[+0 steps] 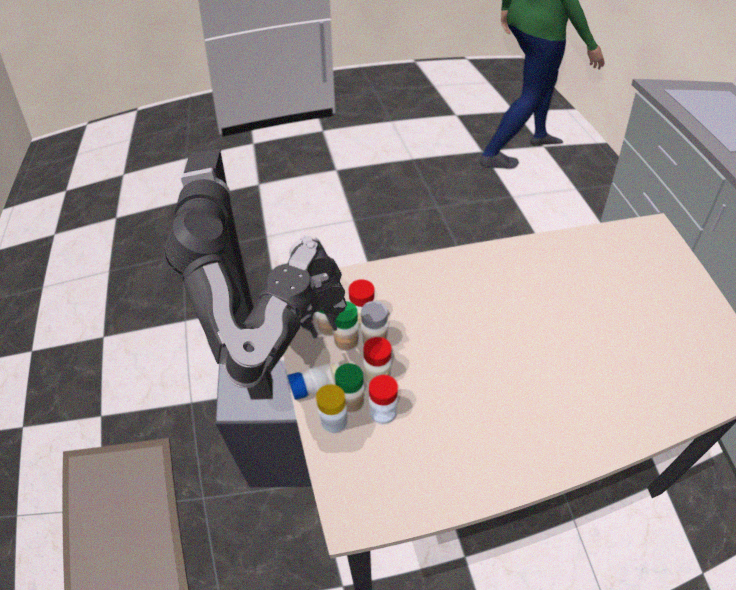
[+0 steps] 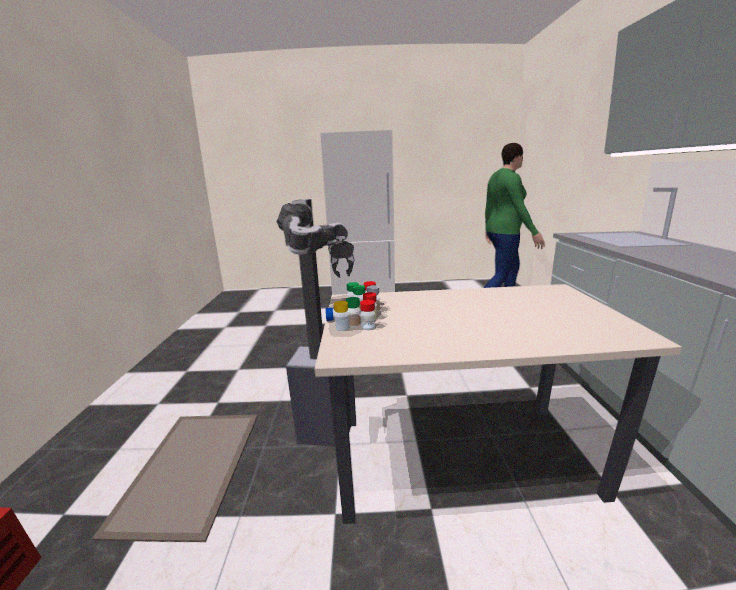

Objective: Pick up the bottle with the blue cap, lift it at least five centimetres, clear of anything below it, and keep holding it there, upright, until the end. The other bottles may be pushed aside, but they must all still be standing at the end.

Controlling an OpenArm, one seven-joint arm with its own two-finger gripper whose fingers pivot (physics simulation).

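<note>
The bottle with the blue cap lies on its side at the table's left edge, cap toward the edge, behind the standing yellow-capped bottle and beside a standing green-capped bottle. My gripper is open with a narrow gap and empty, above the far bottles and apart from the blue-capped one. A grey-capped bottle, a near red-capped bottle and a middle red-capped bottle stand. A far green-capped bottle is partly hidden by the gripper.
A far red-capped bottle and another green-capped bottle stand near the gripper. The table extends right of the bottles. A person is behind the table.
</note>
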